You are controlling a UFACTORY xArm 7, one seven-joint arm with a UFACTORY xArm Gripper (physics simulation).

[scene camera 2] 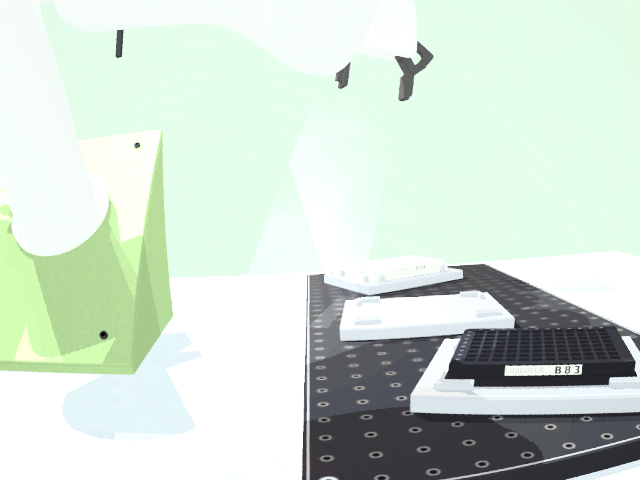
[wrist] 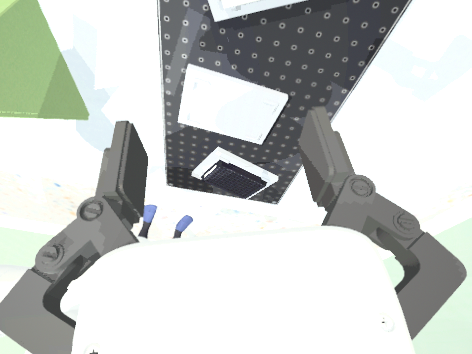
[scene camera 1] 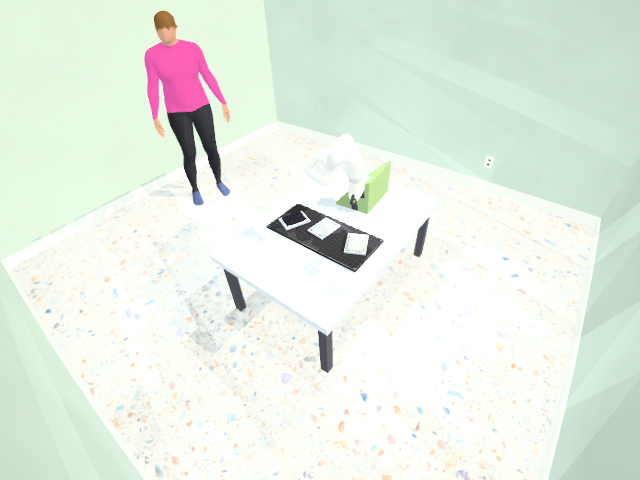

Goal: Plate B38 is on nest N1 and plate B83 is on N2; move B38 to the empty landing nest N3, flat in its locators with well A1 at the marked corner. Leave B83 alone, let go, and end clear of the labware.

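Observation:
The black plate B83 (scene camera 1: 294, 218) (scene camera 2: 542, 345) (wrist: 232, 179) sits on a white nest (scene camera 2: 516, 401) at one end of the board. The white plate (scene camera 1: 356, 241) (scene camera 2: 408, 268), its label too faint to read surely, sits on the nest (scene camera 2: 382, 286) (wrist: 260, 11) at the other end and is cut off at the top of the wrist view. The empty nest (scene camera 1: 324, 227) (scene camera 2: 423, 311) (wrist: 232, 105) lies between them, with raised corner locators. The marked corner and well A1 cannot be made out. My gripper (scene camera 1: 358, 200) (scene camera 2: 373, 91) (wrist: 222, 132) is open and empty, high above the nests' level.
The nests stand on a black perforated board (scene camera 1: 315, 244) (scene camera 2: 356, 413) (wrist: 300, 60) on the white table (scene camera 1: 289, 279). A green angled bracket (scene camera 1: 378, 188) (scene camera 2: 87, 310) (wrist: 35, 75) stands beside the board at the arm's base. A person in pink (scene camera 1: 180, 77) stands beyond the table.

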